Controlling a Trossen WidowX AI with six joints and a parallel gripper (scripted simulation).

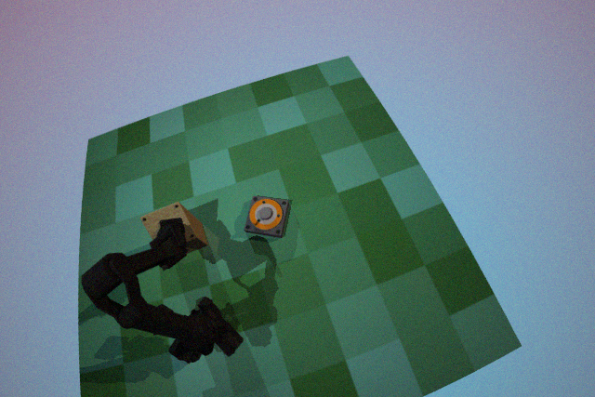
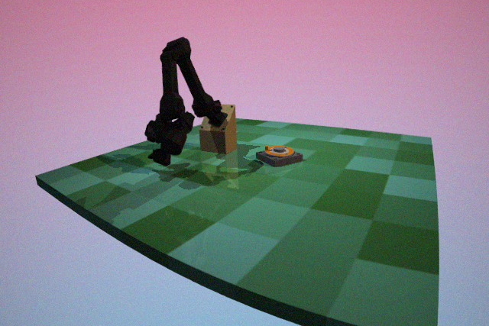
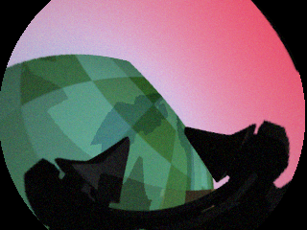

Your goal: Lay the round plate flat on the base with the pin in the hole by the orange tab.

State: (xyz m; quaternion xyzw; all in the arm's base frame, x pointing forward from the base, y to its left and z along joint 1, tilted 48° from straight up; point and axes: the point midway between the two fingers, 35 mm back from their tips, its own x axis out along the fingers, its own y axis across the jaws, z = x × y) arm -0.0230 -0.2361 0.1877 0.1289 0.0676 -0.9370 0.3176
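The dark square base lies 34 cm ahead of my gripper tip, 33 cm to the left of it and 5 cm below it.
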